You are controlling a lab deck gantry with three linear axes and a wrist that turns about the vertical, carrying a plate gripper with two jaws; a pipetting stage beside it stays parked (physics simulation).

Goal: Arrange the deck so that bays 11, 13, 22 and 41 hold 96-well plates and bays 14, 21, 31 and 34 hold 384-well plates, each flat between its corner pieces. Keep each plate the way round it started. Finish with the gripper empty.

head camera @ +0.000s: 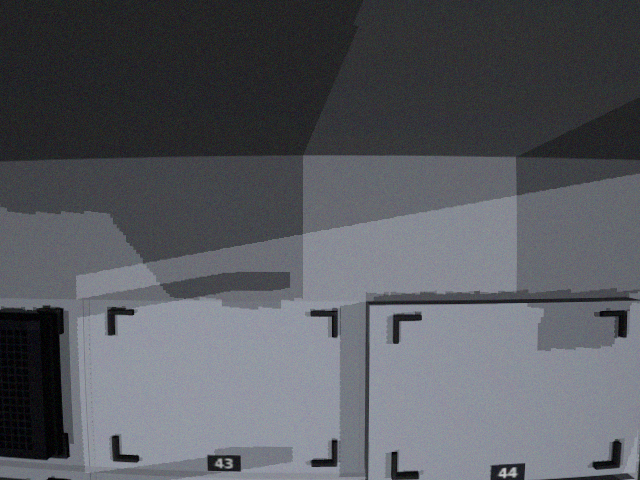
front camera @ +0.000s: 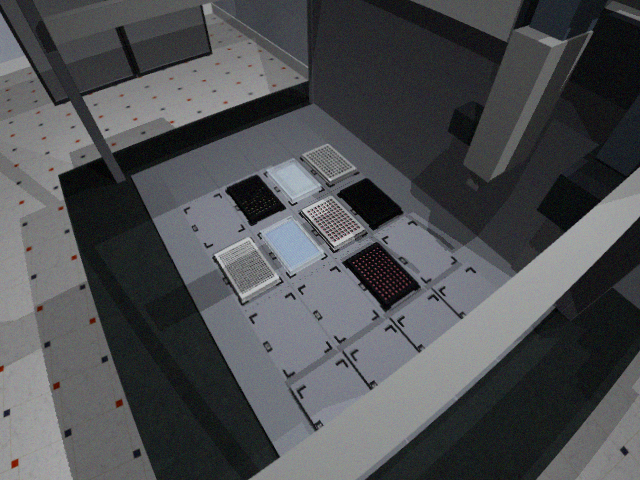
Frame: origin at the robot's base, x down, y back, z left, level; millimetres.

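Where they show: robot's base at its link origin: [front camera: 185, 210].
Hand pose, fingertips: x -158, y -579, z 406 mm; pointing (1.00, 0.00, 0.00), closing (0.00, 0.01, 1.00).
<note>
Each offset is from my fingertips to the top centre of the thing. "spot": to the spot under its first point.
Eight plates lie on the deck in the front view. Fine-welled 384-well plates: white @[dx +144, dy +351, dz -363 mm] [front camera: 248, 268] in bay 12, black @[dx +144, dy +351, dz -42 mm] [front camera: 370, 202] [head camera: 20, 382] in 42. Plates with larger wells: white @[dx +144, dy +515, dz -42 mm] [front camera: 328, 163] in 41, white with pink wells @[spot: dx +144, dy +343, dz -153 mm] [front camera: 333, 222] in 32, black with pink wells [front camera: 381, 273] in 33, black @[dx +144, dy +515, dz -256 mm] [front camera: 255, 198] in 21. The wells of the pale clear plate @[dx +144, dy +515, dz -149 mm] [front camera: 293, 179] in 31 and light-blue plate @[dx +144, dy +351, dz -256 mm] [front camera: 292, 245] in 22 are too faint to tell. Bays 11, 13, 14 and 34 hold no plate. The gripper's jaws cannot be made out.
Bay 43 @[spot: dx +158, dy +187, dz -38 mm] [head camera: 222, 382] and bay 44 @[spot: dx +144, dy +34, dz -40 mm] [head camera: 491, 392] show bare between their corner pieces in the head view. The grey gantry column [front camera: 511, 103] stands at upper right in the front view. A pale front beam [front camera: 439, 361] crosses the near side of the deck.
</note>
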